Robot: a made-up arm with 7 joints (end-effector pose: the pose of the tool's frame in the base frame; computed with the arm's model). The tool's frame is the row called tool.
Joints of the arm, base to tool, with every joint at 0 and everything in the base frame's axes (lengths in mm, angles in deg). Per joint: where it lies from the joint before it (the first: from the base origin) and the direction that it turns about. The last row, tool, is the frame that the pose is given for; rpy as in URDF.
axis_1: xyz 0.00 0.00 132.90 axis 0 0 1
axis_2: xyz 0.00 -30.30 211.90 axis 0 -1 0
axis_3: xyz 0.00 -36.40 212.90 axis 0 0 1
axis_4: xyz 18.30 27.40 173.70 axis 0 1 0
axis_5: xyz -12.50 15.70 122.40 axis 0 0 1
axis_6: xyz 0.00 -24.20 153.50 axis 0 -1 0
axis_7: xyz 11.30 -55.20 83.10 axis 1 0 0
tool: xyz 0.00 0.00 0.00 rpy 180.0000 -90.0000 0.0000
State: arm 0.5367 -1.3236 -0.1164 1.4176 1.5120 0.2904 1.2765
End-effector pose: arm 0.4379 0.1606 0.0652 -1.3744 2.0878 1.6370
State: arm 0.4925 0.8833 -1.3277 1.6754 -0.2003 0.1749 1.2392
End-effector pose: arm -0.0170 -0.5120 0.6312 -1.2108 2.1114 -0.1880
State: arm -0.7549 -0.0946 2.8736 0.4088 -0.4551 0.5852 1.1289
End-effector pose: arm -0.0281 -0.0184 1.0898 -1.2125 -0.4501 -0.3539
Working (the frame after each row of the table, in the pose's form):
after axis_1: 0.0000 0.0000 0.1329 0.0000 0.0000 -0.7549
after axis_2: -0.0208 -0.0221 0.3448 0.0357 0.0901 -0.7543
after axis_3: -0.0311 -0.0624 0.5567 0.1115 -0.0277 2.1168
after axis_4: -0.0519 -0.0723 0.7320 -0.3216 0.2148 2.1027
after axis_5: -0.0765 -0.0565 0.8526 -0.3353 0.1267 1.6532
after axis_6: -0.0745 -0.0109 1.0011 0.1566 -0.3125 1.6876
after axis_7: -0.0281 -0.0184 1.0898 0.9776 0.6764 1.6869

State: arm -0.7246 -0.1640 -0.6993 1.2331 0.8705 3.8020 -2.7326
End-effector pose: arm 0.0589 -0.3187 0.6907 -0.1827 -1.1740 -1.0490
Working (the frame after each row of the table, in the pose's form):
after axis_1: 0.0000 0.0000 0.1329 0.0000 0.0000 -0.7246
after axis_2: -0.0201 -0.0227 0.3448 0.0594 0.1568 -0.7229
after axis_3: -0.0182 -0.0730 0.5548 0.0023 0.1787 -1.4205
after axis_4: 0.0325 -0.1056 0.7210 0.8863 1.1818 -1.2464
after axis_5: 0.0698 -0.2183 0.7571 1.2164 0.6520 -0.5301
after axis_6: 0.0795 -0.3726 0.7729 -1.2497 -2.4350 -1.3654
after axis_7: 0.0589 -0.3187 0.6907 0.3136 -0.6990 2.2084

